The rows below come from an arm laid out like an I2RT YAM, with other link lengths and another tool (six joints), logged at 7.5 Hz.
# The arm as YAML. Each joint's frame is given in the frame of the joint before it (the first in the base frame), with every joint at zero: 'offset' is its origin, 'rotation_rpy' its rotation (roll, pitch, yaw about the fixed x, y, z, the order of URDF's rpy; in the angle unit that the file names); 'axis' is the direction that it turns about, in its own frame. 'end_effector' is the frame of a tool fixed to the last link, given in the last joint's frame.
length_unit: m
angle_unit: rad
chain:
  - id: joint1
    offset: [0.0, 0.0, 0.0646]
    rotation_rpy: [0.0, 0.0, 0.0]
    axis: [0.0, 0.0, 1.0]
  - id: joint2
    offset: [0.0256, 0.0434, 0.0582]
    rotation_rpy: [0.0, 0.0, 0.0]
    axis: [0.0, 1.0, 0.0]
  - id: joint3
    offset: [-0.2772, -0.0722, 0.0]
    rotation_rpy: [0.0, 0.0, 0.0]
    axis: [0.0, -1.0, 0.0]
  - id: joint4
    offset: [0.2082, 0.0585, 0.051]
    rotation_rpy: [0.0, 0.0, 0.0]
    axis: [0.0, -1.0, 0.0]
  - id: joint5
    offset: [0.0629, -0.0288, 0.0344]
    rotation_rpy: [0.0, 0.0, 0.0]
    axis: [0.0, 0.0, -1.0]
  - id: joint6
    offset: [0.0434, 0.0, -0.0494]
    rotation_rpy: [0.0, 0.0, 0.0]
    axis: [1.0, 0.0, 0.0]
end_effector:
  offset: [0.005, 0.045, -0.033]
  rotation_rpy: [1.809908, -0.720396, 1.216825]
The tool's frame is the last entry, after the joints.
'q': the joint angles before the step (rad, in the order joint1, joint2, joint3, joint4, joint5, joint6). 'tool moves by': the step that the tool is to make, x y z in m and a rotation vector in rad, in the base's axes. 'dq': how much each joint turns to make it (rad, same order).
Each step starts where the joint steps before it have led.
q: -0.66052 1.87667 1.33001 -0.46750 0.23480 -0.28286
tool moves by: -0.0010 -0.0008 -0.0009 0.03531 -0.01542 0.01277
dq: -0.01115 0.00612 0.00054 -0.00395 -0.04429 -0.00083
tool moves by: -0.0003 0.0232 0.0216 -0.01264 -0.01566 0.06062
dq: 0.05798 -0.07397 0.00266 -0.05601 -0.00077 -0.00267
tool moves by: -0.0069 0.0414 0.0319 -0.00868 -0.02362 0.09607
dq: 0.10334 -0.12144 -0.00045 -0.09810 -0.00041 0.00911
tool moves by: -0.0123 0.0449 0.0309 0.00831 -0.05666 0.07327
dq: 0.11962 -0.12846 0.00031 -0.09218 0.00012 0.05740
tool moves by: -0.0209 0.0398 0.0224 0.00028 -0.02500 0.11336
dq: 0.12404 -0.11102 0.00005 -0.09010 -0.00034 0.01378
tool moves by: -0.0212 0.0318 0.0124 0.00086 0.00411 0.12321
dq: 0.12293 -0.07545 -0.00050 -0.07911 -0.00018 -0.00023
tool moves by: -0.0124 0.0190 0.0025 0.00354 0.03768 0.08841
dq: 0.08825 -0.02170 0.00034 -0.05983 0.00008 -0.00027
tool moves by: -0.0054 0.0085 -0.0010 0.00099 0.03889 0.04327
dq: 0.04332 0.00175 -0.00016 -0.03696 0.00030 -0.00014
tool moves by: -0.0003 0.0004 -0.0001 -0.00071 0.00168 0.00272
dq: 0.00236 -0.00011 -0.00035 -0.00130 0.00042 -0.00071
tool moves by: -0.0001 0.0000 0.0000 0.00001 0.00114 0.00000
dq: 0.00000 0.00018 0.00021 -0.00117 0.00000 0.00000
